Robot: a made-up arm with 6 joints. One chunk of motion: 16 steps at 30 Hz.
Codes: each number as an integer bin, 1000 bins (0 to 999) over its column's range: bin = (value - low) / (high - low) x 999, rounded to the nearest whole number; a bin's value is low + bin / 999 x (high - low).
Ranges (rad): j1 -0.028..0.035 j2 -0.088..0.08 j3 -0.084..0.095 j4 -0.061..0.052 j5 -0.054..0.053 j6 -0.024..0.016
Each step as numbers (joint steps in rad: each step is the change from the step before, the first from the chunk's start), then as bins.
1 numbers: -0.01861 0.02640 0.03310 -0.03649 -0.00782 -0.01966
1 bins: 149 680 654 217 431 108
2 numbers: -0.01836 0.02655 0.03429 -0.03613 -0.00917 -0.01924
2 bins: 153 681 660 220 419 119
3 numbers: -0.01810 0.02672 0.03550 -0.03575 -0.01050 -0.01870
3 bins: 157 682 667 223 406 132
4 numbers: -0.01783 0.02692 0.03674 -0.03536 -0.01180 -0.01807
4 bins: 161 683 674 227 394 148
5 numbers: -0.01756 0.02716 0.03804 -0.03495 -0.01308 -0.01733
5 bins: 166 685 681 230 382 167
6 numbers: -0.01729 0.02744 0.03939 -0.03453 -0.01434 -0.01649
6 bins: 170 686 689 234 370 188
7 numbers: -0.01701 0.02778 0.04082 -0.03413 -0.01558 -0.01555
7 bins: 174 688 697 238 359 211
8 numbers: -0.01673 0.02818 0.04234 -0.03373 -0.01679 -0.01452
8 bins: 179 691 705 241 347 237
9 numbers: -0.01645 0.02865 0.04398 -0.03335 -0.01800 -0.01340
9 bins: 183 694 714 244 336 265
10 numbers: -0.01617 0.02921 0.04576 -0.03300 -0.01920 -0.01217
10 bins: 188 697 724 248 325 295
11 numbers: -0.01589 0.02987 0.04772 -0.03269 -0.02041 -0.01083
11 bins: 192 701 735 250 314 329
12 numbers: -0.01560 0.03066 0.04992 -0.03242 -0.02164 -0.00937
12 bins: 197 706 747 253 302 365
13 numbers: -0.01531 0.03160 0.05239 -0.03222 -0.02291 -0.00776
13 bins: 201 711 761 254 290 406
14 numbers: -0.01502 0.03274 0.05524 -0.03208 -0.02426 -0.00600
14 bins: 206 718 777 256 278 450
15 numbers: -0.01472 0.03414 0.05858 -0.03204 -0.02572 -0.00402
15 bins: 211 726 796 256 264 499
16 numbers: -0.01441 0.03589 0.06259 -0.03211 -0.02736 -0.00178
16 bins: 215 737 818 255 249 555
